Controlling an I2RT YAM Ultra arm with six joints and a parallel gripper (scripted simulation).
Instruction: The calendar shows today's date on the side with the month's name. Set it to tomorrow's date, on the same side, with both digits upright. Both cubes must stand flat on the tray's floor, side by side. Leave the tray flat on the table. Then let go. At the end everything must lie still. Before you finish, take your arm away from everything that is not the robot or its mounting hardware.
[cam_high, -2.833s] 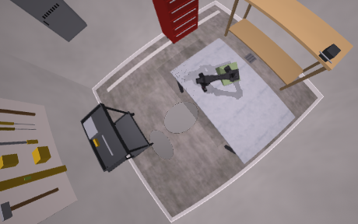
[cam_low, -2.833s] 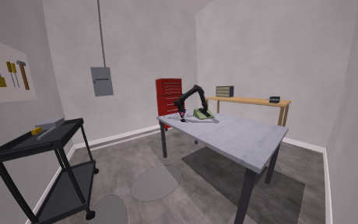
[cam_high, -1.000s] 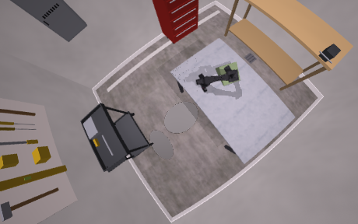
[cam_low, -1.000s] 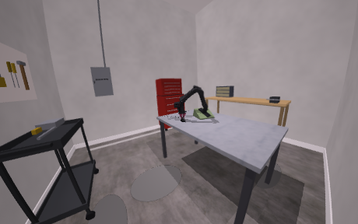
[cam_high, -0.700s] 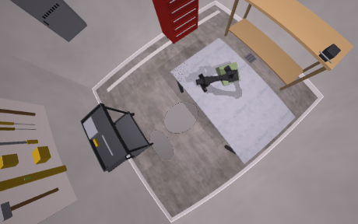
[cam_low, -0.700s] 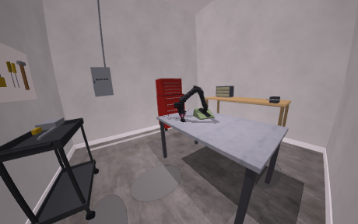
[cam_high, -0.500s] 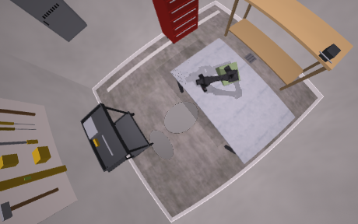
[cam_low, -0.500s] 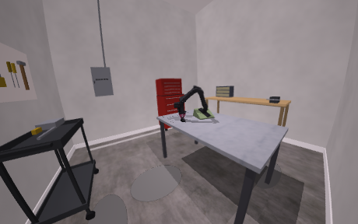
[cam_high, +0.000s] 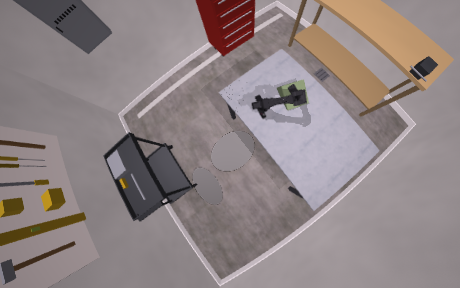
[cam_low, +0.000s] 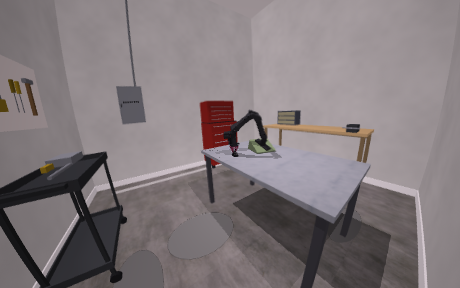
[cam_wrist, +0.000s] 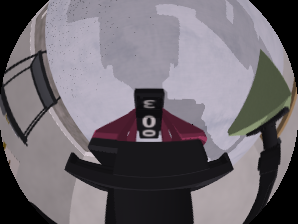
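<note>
The black calendar cube lies right at my hand.
</note>
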